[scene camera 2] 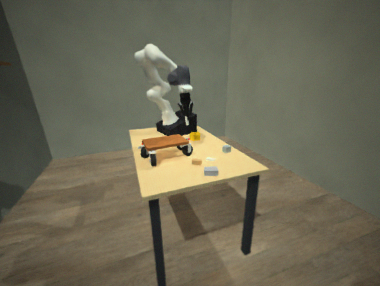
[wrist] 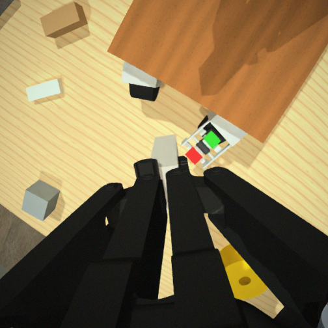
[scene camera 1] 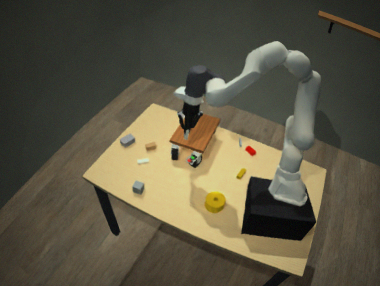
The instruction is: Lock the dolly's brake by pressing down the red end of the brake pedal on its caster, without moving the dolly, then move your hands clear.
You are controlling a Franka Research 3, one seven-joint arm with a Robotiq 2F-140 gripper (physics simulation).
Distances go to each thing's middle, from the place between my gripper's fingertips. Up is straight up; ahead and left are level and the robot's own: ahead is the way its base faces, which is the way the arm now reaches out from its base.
Now: the brake caster (wrist: 232, 134) 17 cm below my hand, 5 cm behind it and 4 cm to the right of it. The rest, counted from my hand: yellow ring (wrist: 245, 284) 28 cm behind, 19 cm below, 13 cm to the left; grey cube (wrist: 40, 198) 29 cm to the left, 19 cm below, 9 cm ahead; dolly (scene camera 1: 199, 136) 16 cm to the right, 16 cm below, 8 cm ahead.
